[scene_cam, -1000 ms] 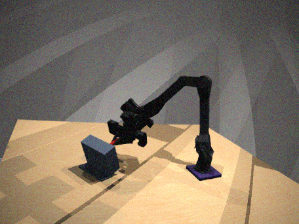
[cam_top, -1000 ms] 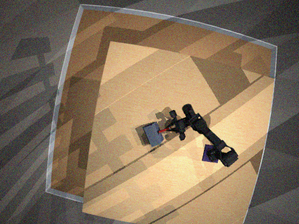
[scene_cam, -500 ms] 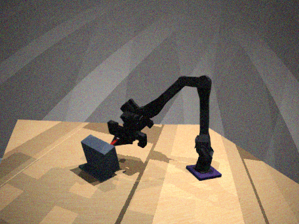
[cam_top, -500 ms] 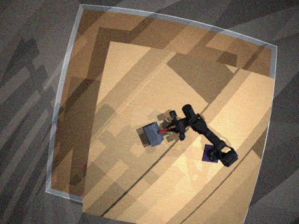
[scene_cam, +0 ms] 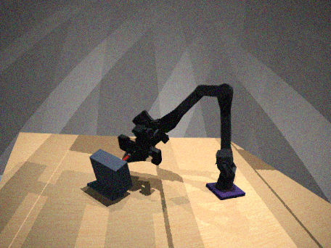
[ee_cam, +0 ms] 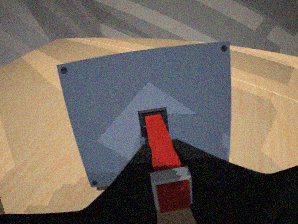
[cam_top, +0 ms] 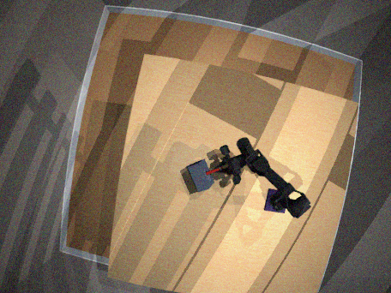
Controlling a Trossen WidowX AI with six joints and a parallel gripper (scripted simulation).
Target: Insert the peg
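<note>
Now: gripper tip 60 mm short of the panel, 20 mm to the right of it and 20 mm above it. From my gripper tip the other things lie so: red peg: 10 mm behind, 10 mm to the right, 10 mm above.
</note>
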